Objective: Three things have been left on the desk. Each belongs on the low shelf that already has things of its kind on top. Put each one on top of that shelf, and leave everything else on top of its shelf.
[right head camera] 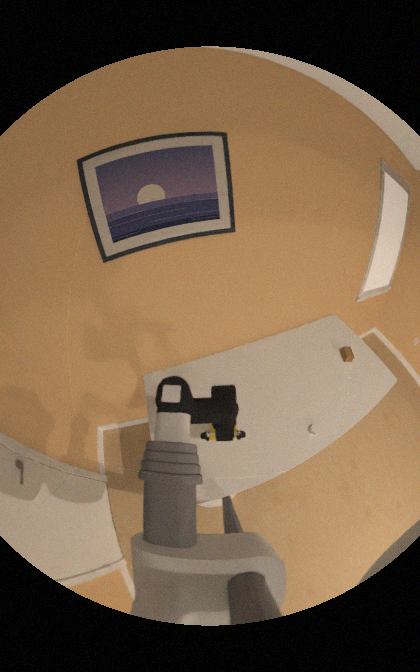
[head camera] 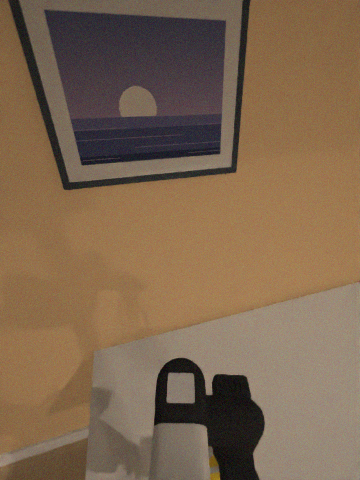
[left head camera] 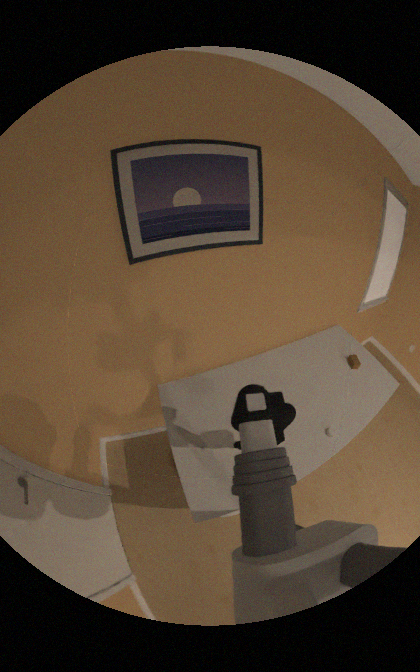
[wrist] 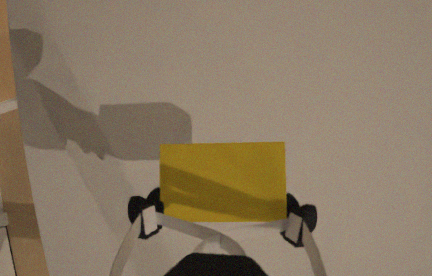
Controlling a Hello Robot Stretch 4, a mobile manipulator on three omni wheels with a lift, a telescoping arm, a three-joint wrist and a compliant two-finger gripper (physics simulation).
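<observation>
A yellow box is between the two fingertips of my gripper, which is shut on it. Both pads touch its sides. The box appears raised over the left part of the white desk. The left head view hides the box behind the wrist. A small brown block lies near the desk's far right corner. A small pale, curved thing lies near the long front edge. The low shelves do not show in these views.
The wall behind the desk carries a framed sunset picture. A bright window or panel is on the right. A pale door with a dark handle is at the lower left.
</observation>
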